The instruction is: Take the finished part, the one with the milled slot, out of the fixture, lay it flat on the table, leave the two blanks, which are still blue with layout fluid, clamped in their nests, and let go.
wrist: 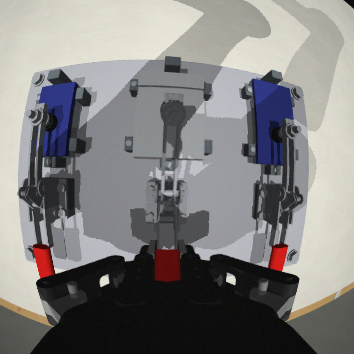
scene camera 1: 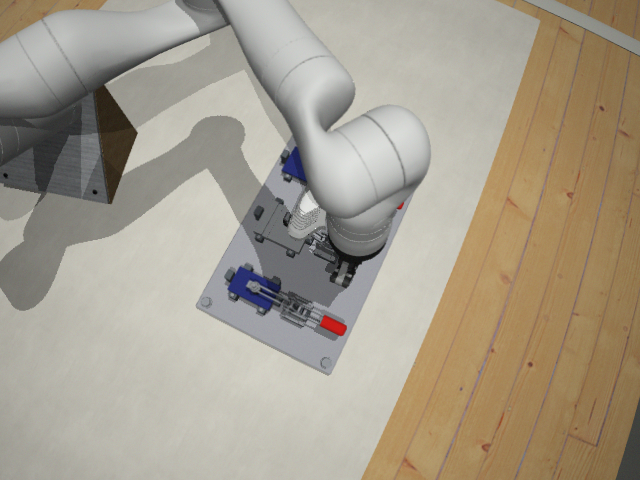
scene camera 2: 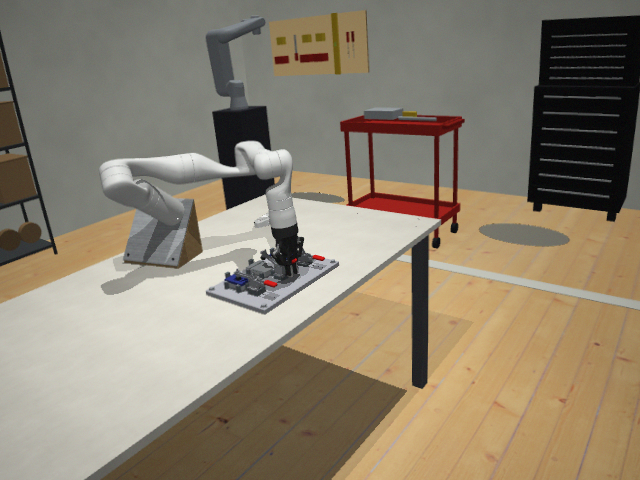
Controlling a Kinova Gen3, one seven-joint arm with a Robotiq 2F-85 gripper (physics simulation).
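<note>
The finished grey part lies in the middle nest of the fixture plate. The middle clamp's arm points over it; its round tip looks raised off the part. My gripper is shut on that clamp's red handle, low over the plate's handle side. One blue blank sits in the left nest of the wrist view, the other blue blank in the right nest, each under its clamp tip. My arm hides part of the middle clamp in scene view 1.
The outer clamps' red handles stand on either side of my gripper. Stop blocks and posts surround each nest. The plate lies on a pale table; the arm's wedge-shaped base stands behind it.
</note>
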